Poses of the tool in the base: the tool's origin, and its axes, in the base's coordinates. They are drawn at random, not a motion.
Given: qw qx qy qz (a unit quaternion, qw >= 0); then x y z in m.
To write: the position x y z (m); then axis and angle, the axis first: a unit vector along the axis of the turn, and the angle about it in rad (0 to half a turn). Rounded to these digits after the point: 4 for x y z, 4 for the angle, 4 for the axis.
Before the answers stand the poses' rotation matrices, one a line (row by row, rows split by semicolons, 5 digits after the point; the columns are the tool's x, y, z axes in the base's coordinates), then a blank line. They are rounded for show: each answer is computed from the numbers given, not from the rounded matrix.
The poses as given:
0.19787 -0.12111 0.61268 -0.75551 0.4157 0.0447 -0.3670
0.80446 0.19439 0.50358 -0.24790 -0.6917 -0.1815 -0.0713
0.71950 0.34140 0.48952 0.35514 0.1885 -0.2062 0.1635
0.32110 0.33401 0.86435 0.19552 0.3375 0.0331 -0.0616
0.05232 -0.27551 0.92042 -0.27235 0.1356 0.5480 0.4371
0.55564 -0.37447 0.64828 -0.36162 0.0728 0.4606 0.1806
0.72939 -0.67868 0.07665 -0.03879 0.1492 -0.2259 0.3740
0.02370 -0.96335 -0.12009 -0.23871 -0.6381 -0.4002 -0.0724
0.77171 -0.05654 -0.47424 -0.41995 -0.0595 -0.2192 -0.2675
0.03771 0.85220 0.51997 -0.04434 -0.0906 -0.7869 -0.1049
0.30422 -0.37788 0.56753 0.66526 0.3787 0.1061 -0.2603
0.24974 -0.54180 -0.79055 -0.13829 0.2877 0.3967 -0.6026
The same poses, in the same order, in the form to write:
-0.89236 0.15058 0.42546; -0.44739 -0.17093 -0.87785; -0.05946 -0.97371 0.21991
0.36990 0.59464 0.71385; -0.20307 0.80151 -0.56244; -0.90661 0.06308 0.41723
0.26848 -0.17680 0.94692; 0.84530 0.51464 -0.14358; -0.46194 0.83898 0.28762
-0.57066 0.45184 0.68570; 0.70297 0.70042 0.12349; -0.42448 0.55250 -0.71733
-0.84271 -0.47868 0.24639; -0.53567 0.69984 -0.47253; 0.05376 -0.53019 -0.84617
-0.10207 -0.08366 0.99125; -0.88738 0.45801 -0.05272; -0.44959 -0.88500 -0.12099
0.98524 -0.04746 0.16447; -0.16063 0.07577 0.98410; -0.05916 -0.99600 0.06703
0.85719 0.24269 0.45423; 0.22006 -0.97003 0.10300; 0.46561 0.01167 -0.88491
0.19747 0.70179 -0.68447; -0.59454 0.64089 0.48558; 0.77944 0.31105 0.54380
0.45533 0.88958 -0.03636; 0.88289 -0.45642 -0.11038; -0.11479 0.01816 -0.99322
-0.52932 -0.83368 -0.15747; -0.02415 -0.17072 0.98502; -0.84808 0.52519 0.07024
-0.28817 0.92570 -0.24501; 0.78756 0.37466 0.48926; 0.54471 -0.05197 -0.83701

0.4157 0.0447 -0.3670 -0.1236 0.6250 -0.7708 2.7432
-0.6917 -0.1815 -0.0713 0.3273 0.8478 -0.4173 1.2720
0.1885 -0.2062 0.1635 0.4916 0.7049 0.5114 1.5354
0.3375 0.0331 -0.0616 0.3527 0.9127 0.2065 2.4878
0.1356 0.5480 0.4371 -0.2759 0.9217 -0.2727 3.0369
0.0728 0.4606 0.1806 -0.4504 0.7797 -0.4349 1.9633
0.1492 -0.2259 0.3740 -0.9921 0.1120 -0.0567 1.5067
-0.6381 -0.4002 -0.0724 -0.9636 -0.1201 -0.2388 3.0942
-0.0595 -0.2192 -0.2675 -0.0889 -0.7457 -0.6603 1.3785
-0.0906 -0.7869 -0.1049 0.8528 0.5203 -0.0444 3.0662
0.3787 0.1061 -0.2603 -0.3967 0.5958 0.6984 2.5234
0.2877 0.3967 -0.6026 -0.5595 -0.8164 -0.1428 2.6368

